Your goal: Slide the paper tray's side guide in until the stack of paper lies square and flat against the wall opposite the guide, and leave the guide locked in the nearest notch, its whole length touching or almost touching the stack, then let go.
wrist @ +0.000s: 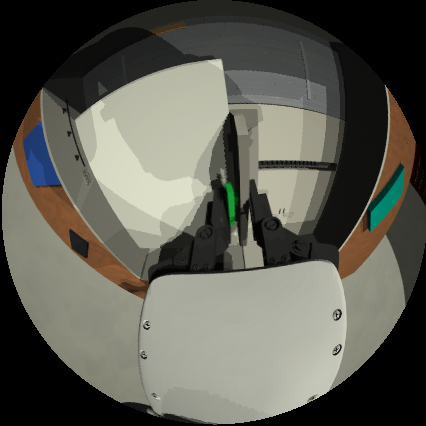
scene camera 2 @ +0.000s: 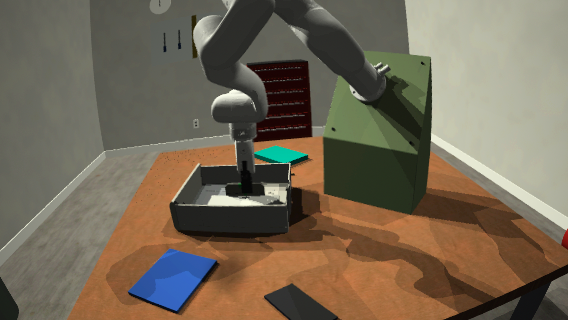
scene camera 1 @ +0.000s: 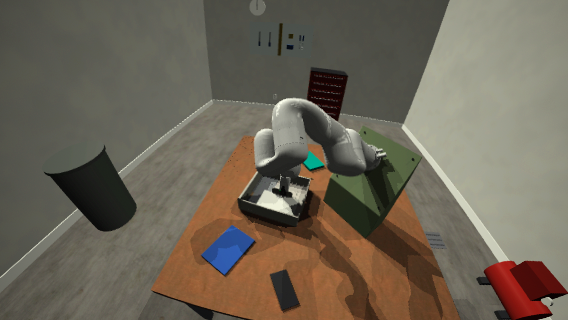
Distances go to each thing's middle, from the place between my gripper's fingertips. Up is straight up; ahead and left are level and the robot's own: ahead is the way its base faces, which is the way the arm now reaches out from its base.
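White paper stack (wrist: 157,145): 30 mm below my hand, 80 mm to the left of it. Teal pad (wrist: 382,203): 50 mm below my hand, 440 mm to the right of it. Blue pad (scene camera 2: 172,280): 50 mm below my hand, 400 mm to the left of it, 80 mm ahead of it.
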